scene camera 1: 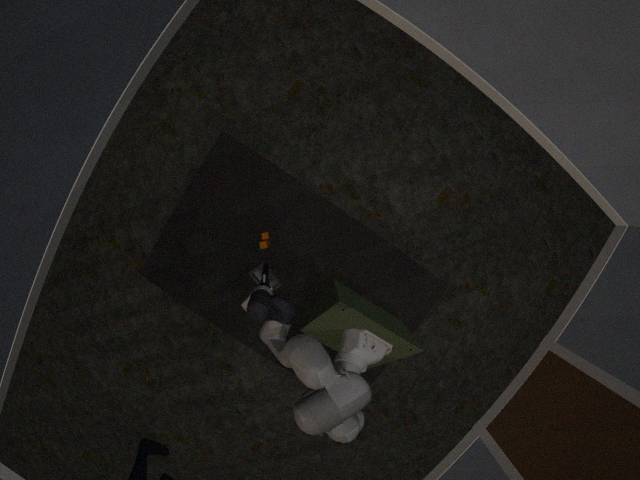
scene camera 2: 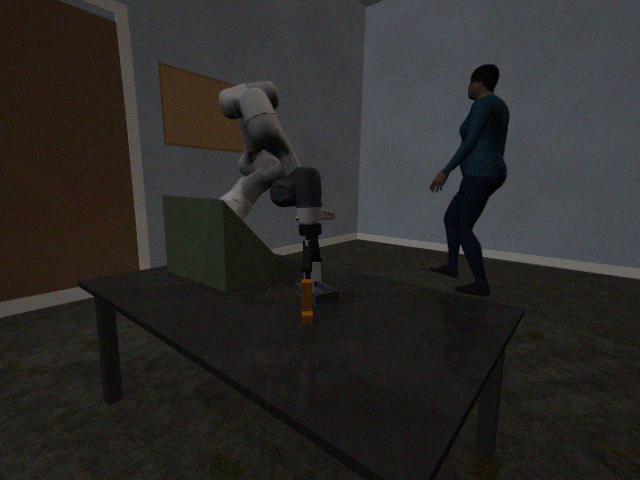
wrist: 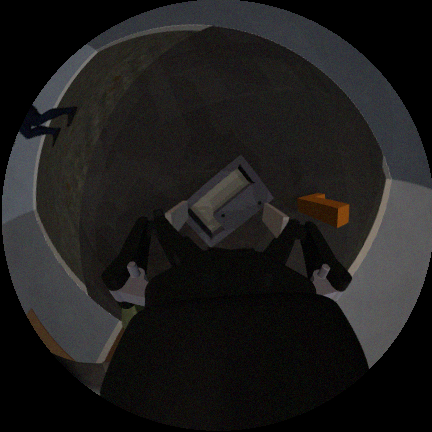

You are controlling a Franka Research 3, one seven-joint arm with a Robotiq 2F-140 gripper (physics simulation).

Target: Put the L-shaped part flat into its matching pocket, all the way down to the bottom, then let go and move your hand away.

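Note:
The orange L-shaped part (scene camera 1: 264, 244) (scene camera 2: 307, 295) (wrist: 322, 210) stands upright on its short leg on the table, outside the fingers. The grey block (scene camera 2: 328, 294) (wrist: 240, 211) with the pale L-shaped pocket lies flat beneath my gripper; the pocket shows no part in it in the wrist view. My gripper (scene camera 1: 264, 274) (scene camera 2: 314, 289) (wrist: 225, 210) points down and is open wide, with one fingertip pad on each side of the block. The pads are close to the block's sides; whether they touch it cannot be told. The orange part partly hides the fingertips in scene camera 2.
A green wedge-shaped stand (scene camera 1: 361, 322) (scene camera 2: 194, 240) bears the arm's base on the dark table (scene camera 1: 217, 191) (scene camera 2: 361, 356). A person (scene camera 2: 483, 139) is beyond the table, near the wall, and the person's legs (wrist: 42, 122) show at the left of the wrist view.

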